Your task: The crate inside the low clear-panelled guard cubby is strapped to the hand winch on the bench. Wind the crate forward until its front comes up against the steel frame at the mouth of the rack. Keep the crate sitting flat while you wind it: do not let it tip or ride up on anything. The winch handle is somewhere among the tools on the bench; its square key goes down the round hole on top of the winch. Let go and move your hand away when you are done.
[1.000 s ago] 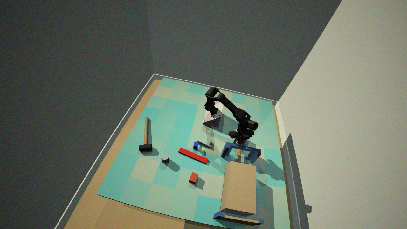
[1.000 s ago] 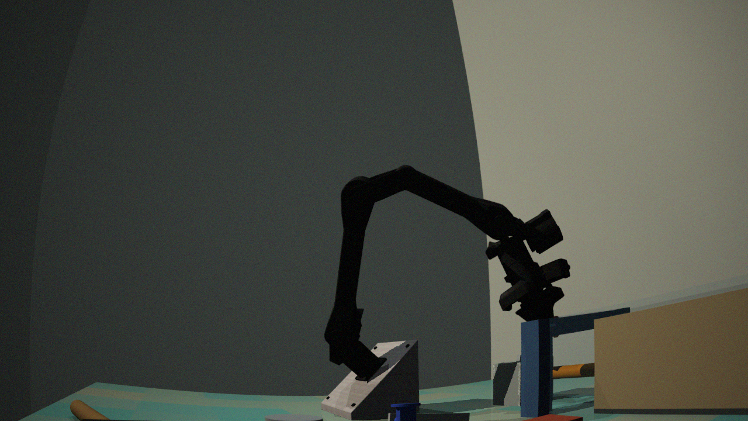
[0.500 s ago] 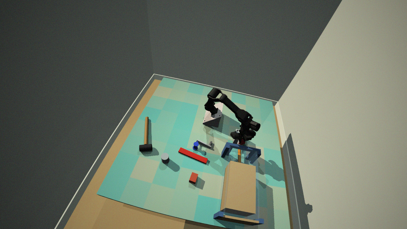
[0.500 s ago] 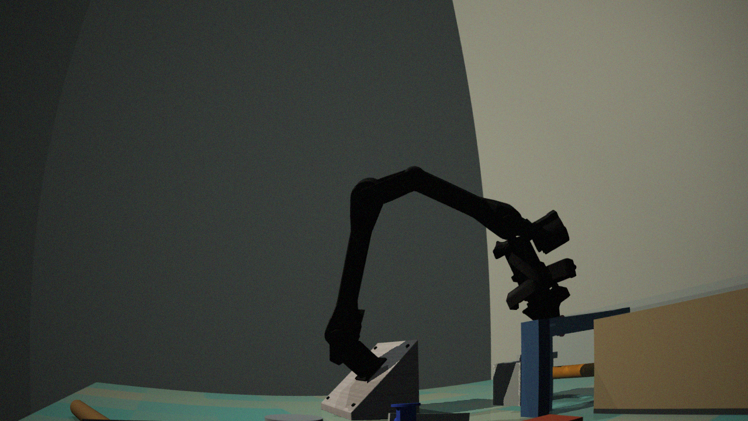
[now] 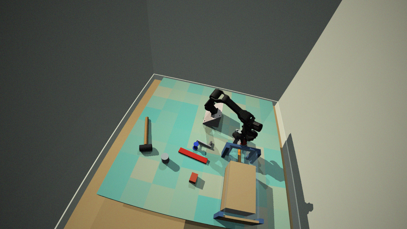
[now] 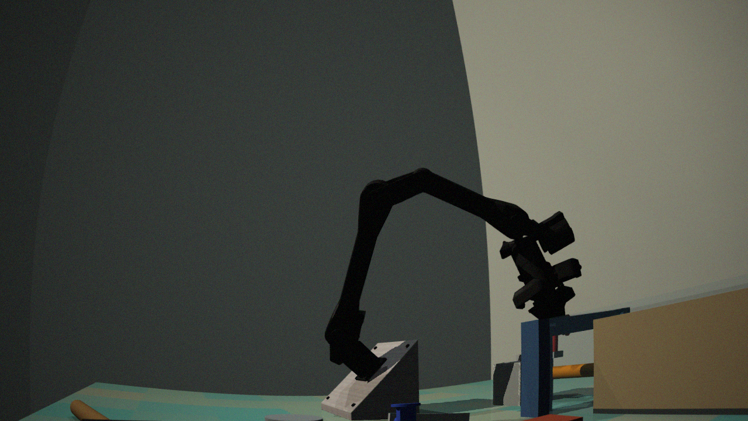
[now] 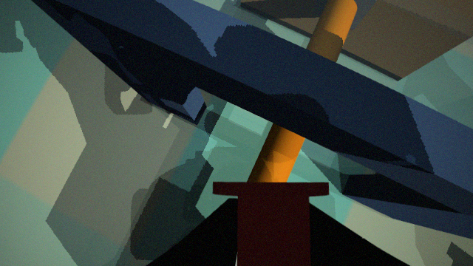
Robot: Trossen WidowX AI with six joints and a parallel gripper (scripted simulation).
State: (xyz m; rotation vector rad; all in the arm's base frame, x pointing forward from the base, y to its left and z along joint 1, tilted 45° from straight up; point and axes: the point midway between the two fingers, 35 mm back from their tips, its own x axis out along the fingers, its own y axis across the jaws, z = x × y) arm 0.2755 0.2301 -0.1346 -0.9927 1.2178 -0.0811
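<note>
My gripper tip is now 4 cm short of the blue steel frame and 3 cm above it. Also, from my gripper tip: red knob: 2 cm behind, 1 cm to the right; then winch handle: 5 cm behind, 1 cm to the right, 3 cm below; then grey winch: 13 cm behind, 2 cm to the right, 10 cm below.
</note>
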